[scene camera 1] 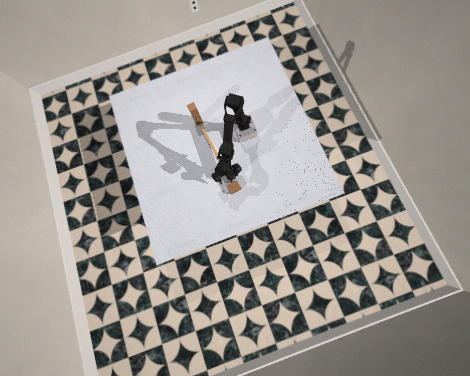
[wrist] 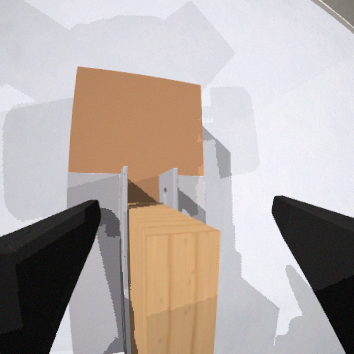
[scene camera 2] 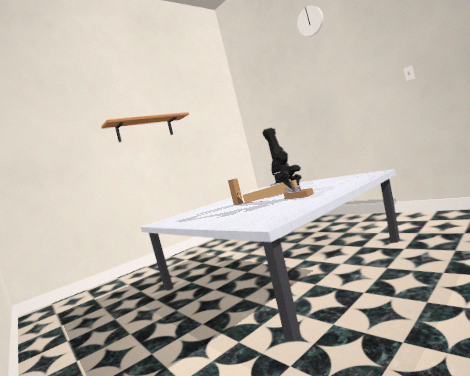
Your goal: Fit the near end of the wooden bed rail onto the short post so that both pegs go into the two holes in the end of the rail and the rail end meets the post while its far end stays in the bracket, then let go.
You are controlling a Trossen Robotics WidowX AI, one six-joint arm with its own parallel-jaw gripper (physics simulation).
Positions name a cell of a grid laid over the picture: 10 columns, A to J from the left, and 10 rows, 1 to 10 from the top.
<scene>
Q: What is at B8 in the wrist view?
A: My gripper.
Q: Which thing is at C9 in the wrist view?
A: A post with bracket.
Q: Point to a wooden bed rail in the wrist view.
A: At E8
</scene>
